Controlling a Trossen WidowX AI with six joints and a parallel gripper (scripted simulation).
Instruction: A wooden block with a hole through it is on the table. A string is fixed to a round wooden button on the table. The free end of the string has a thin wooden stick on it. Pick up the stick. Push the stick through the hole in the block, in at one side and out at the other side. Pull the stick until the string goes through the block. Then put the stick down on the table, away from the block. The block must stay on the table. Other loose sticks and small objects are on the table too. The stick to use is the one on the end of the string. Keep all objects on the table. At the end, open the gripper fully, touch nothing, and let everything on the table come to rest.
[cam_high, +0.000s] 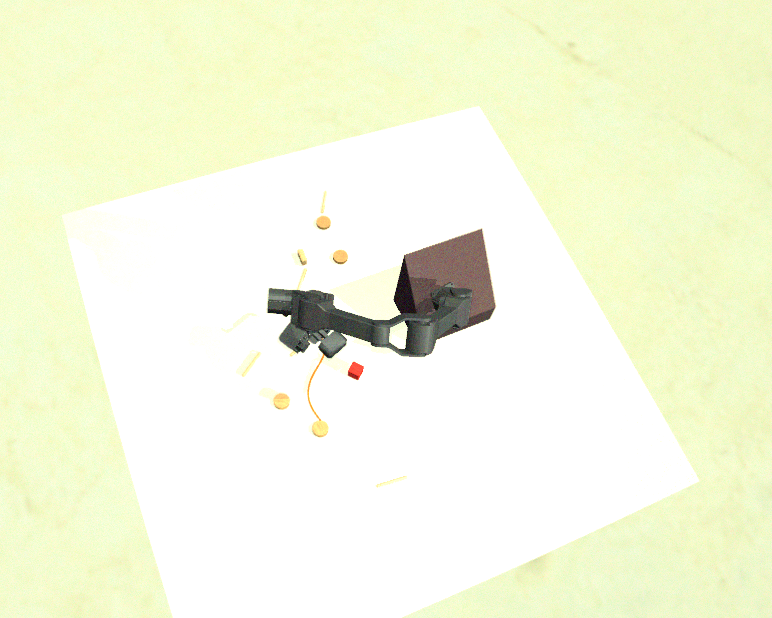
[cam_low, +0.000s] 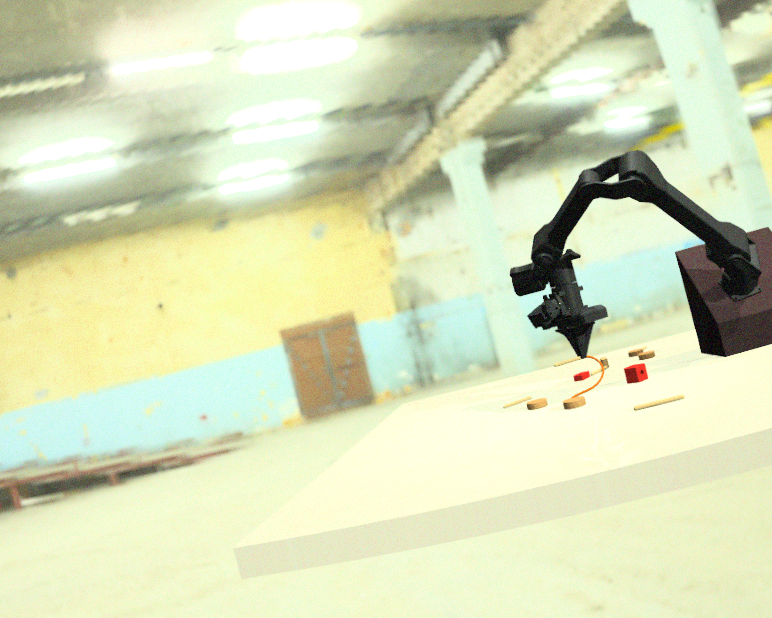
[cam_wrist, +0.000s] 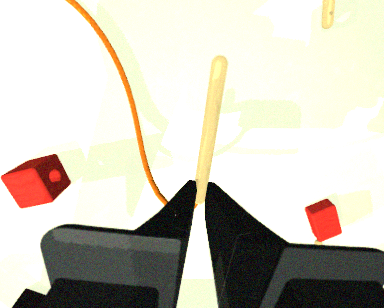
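Now: gripper tip 110 mm to the right of the red block, 70 mm past it and 50 mm above it. From my gripper tip the other things lie so: thin wooden stick 10 mm ahead; then small pale block 250 mm to the right, 100 mm behind, 50 mm below; then round wooden button 200 mm to the left, 80 mm ahead, 50 mm below.
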